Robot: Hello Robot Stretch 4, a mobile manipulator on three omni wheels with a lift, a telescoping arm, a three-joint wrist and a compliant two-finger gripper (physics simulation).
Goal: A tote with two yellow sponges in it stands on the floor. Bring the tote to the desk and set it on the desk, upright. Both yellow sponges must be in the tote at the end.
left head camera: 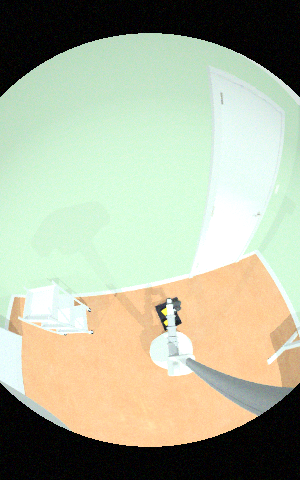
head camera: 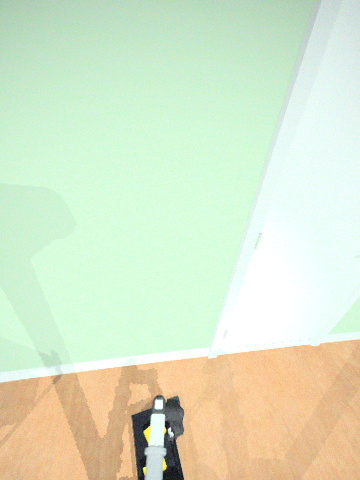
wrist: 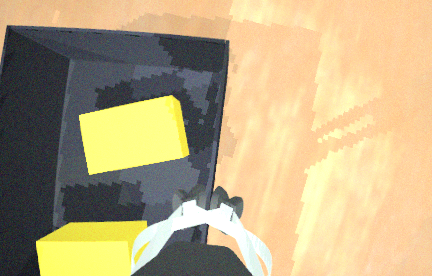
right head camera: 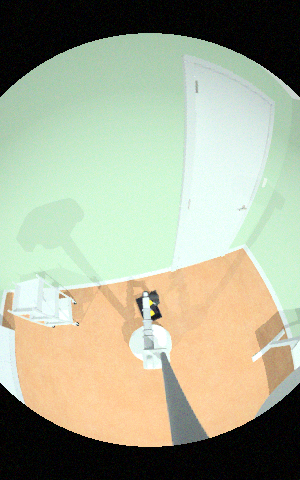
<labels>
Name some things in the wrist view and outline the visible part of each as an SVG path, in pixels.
The gripper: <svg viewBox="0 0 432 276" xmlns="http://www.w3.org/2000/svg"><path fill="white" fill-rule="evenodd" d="M129 275L264 276L258 254L267 267L268 276L271 276L272 256L264 242L244 229L240 221L244 210L242 197L233 196L229 198L227 191L223 187L217 186L211 197L210 210L206 211L206 190L203 184L197 184L189 193L185 190L176 190L172 199L174 213L167 220L151 225L137 236L132 248L131 273ZM149 242L135 265L134 257L144 244ZM159 251L175 230L181 229L185 231L198 224L208 223L224 235L231 235L236 239L247 267L236 253L226 246L177 241L168 245L160 253Z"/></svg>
A black tote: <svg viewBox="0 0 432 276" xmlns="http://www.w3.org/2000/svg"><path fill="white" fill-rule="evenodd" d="M209 224L198 224L185 231L181 229L175 230L158 254L168 245L177 241L207 244ZM7 25L0 62L0 276L41 276L36 241L69 223L147 221L148 228L151 225L167 220L174 213L172 199L176 190L185 190L189 193L197 184L204 185L207 194L205 210L210 210L226 94L230 40L226 40L225 43L225 39L163 33ZM180 102L189 155L173 160L89 174L79 115L173 96Z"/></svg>
</labels>
